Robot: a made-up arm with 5 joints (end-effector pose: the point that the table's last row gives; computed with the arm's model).
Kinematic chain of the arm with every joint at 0, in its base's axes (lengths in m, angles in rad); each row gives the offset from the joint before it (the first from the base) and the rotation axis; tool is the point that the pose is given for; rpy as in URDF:
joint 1: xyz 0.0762 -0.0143 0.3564 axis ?
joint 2: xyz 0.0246 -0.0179 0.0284 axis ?
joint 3: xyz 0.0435 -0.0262 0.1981 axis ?
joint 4: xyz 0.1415 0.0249 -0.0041 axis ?
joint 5: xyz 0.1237 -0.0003 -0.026 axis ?
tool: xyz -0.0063 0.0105 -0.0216 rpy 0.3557 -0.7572 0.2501
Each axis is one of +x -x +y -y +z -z.
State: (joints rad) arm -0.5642 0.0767 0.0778 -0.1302 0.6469
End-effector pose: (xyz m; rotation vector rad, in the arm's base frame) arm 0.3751 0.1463 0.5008 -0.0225 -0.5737 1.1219
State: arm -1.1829 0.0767 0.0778 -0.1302 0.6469
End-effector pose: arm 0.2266 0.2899 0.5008 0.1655 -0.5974 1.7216
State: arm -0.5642 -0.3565 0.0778 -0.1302 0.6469
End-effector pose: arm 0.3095 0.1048 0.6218 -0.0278 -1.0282 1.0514
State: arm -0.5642 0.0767 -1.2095 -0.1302 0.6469
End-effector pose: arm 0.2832 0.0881 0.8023 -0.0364 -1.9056 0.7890
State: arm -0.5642 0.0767 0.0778 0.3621 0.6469
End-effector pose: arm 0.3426 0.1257 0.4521 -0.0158 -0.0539 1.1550
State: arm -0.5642 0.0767 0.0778 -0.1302 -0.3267
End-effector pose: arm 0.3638 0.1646 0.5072 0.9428 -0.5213 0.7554
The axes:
joint 1: -z
joint 2: +y
joint 3: +y
joint 4: +y
joint 5: -x

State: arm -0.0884 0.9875 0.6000 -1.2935 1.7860
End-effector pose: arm 0.3894 -0.0296 0.2519 -1.1308 0.0235 1.0848
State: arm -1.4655 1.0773 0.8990 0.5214 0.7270
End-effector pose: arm 0.1059 0.0195 0.2807 -0.9577 2.0145 1.3881
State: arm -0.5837 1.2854 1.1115 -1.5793 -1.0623
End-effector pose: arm 0.2243 0.0889 0.2016 1.2303 0.1772 -0.0791
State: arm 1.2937 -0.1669 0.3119 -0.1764 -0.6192
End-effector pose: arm 0.1578 -0.2952 0.5291 0.3162 -1.3425 -0.9346
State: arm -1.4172 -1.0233 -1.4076 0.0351 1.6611
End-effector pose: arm 0.0734 -0.3066 0.7255 0.1953 -2.3452 -0.3743
